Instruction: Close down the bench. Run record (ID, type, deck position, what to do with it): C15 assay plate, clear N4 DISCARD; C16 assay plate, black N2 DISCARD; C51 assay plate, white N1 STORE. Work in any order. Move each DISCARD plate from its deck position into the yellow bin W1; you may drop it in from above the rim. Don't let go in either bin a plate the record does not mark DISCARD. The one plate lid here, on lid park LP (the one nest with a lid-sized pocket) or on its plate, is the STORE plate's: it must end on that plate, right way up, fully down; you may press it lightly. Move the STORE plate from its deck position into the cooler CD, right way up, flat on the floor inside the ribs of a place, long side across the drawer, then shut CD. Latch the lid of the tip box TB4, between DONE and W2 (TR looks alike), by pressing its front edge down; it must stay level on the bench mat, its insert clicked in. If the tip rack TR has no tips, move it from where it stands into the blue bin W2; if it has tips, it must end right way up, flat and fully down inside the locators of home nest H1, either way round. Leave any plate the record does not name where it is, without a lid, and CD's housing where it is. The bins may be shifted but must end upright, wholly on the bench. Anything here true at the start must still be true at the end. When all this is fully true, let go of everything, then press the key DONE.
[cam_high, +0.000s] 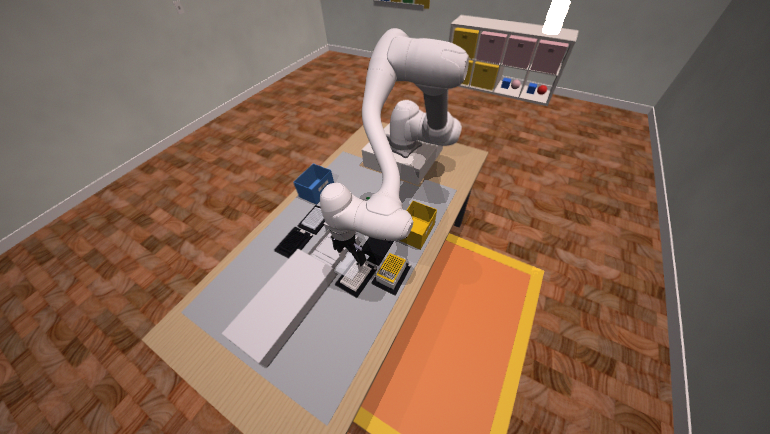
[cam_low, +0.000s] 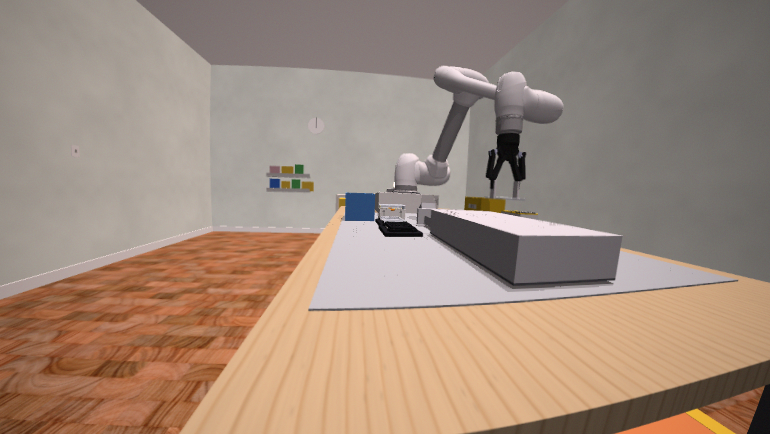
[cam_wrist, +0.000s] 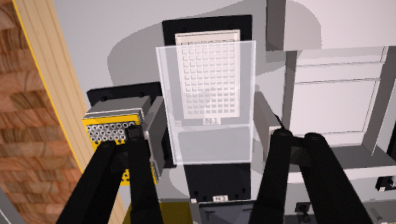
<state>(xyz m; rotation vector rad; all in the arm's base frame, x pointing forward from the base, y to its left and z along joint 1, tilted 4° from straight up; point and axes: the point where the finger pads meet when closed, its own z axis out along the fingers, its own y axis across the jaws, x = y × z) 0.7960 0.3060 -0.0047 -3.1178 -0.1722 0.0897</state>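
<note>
Right now the white plate is 130 mm below my hand. Round my hand: yellow tip rack: 120 mm behind, 120 mm to the left, 100 mm below; then plate lid: 20 mm below; then cooler drawer: 10 mm behind, 190 mm to the right, 130 mm below.
</note>
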